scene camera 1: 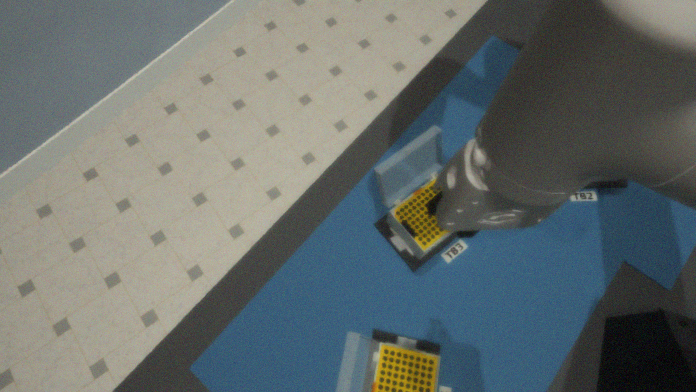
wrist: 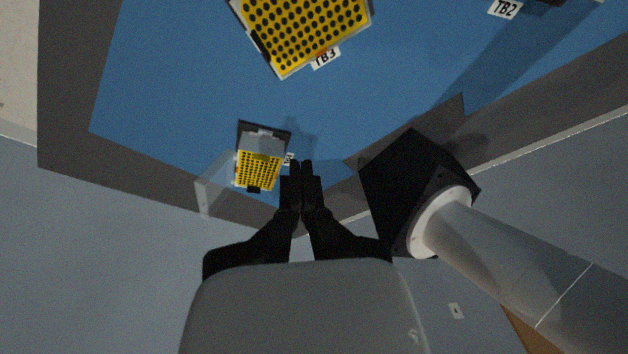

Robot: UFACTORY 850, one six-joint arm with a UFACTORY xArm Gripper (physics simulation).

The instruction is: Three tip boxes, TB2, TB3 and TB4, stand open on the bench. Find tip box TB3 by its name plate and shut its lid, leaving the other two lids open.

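Observation:
Tip box TB3 (scene camera 1: pixel 422 215) (wrist: pixel 305 25) shows its yellow tip rack, with its name plate (scene camera 1: pixel 454 251) (wrist: pixel 326 57) beside it. Its clear lid (scene camera 1: pixel 411 167) stands open in the scene view. Tip box TB4 (scene camera 1: pixel 406 367) (wrist: pixel 258 170) is open, its clear lid (scene camera 1: pixel 352 362) (wrist: pixel 216 185) tilted outward. The arm hides nearly all of TB2; its name plate (scene camera 1: pixel 583 196) (wrist: pixel 505 8) and a dark base edge show. My gripper (wrist: pixel 299 170) is shut and empty. In the scene view it is largely hidden by the arm, with a dark part over TB3's rack.
The grey arm (scene camera 1: pixel 565 120) covers the upper right of the scene view, over part of TB3. A blue mat (scene camera 1: pixel 320 280) (wrist: pixel 165 90) lies on the dark bench (scene camera 1: pixel 165 370) (wrist: pixel 65 100). A black block (scene camera 1: pixel 640 350) (wrist: pixel 395 175) stands at the mat's edge, under the robot's base.

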